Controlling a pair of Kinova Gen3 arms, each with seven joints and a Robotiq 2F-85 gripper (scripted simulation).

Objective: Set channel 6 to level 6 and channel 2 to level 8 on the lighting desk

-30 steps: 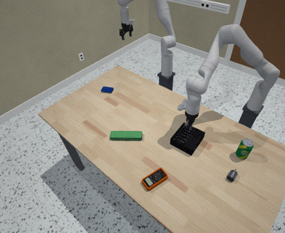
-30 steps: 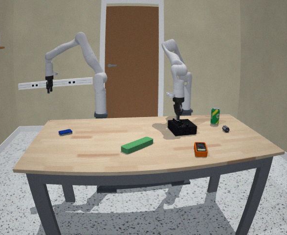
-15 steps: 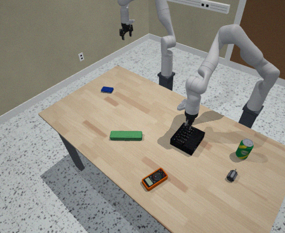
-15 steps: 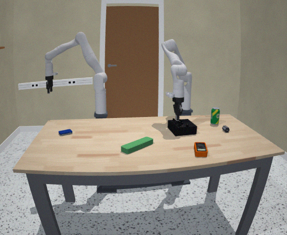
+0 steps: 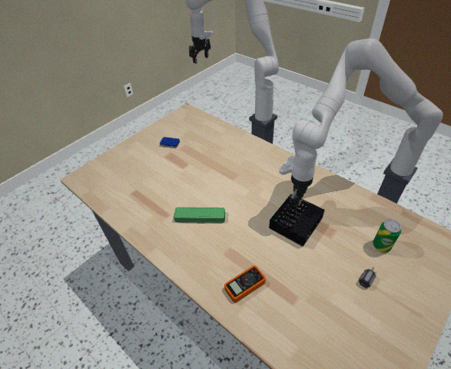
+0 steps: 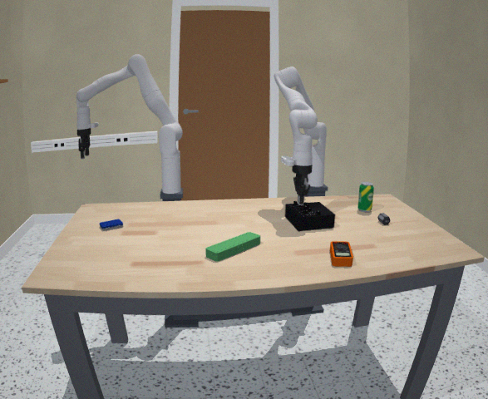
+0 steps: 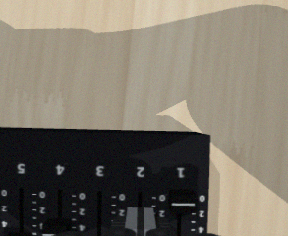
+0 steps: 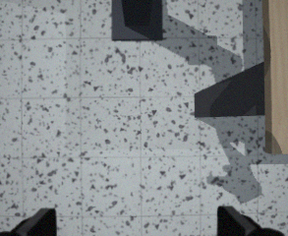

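Observation:
Right now the channel 2 fader is 20 mm to the left of my left hand and 10 mm below it. The rest, counted from my left hand: channel 1 fader 20 mm behind, 10 mm to the right, 10 mm below; channel 4 fader 40 mm ahead, 10 mm below; channel 3 fader 20 mm ahead, 20 mm to the left, 10 mm below.

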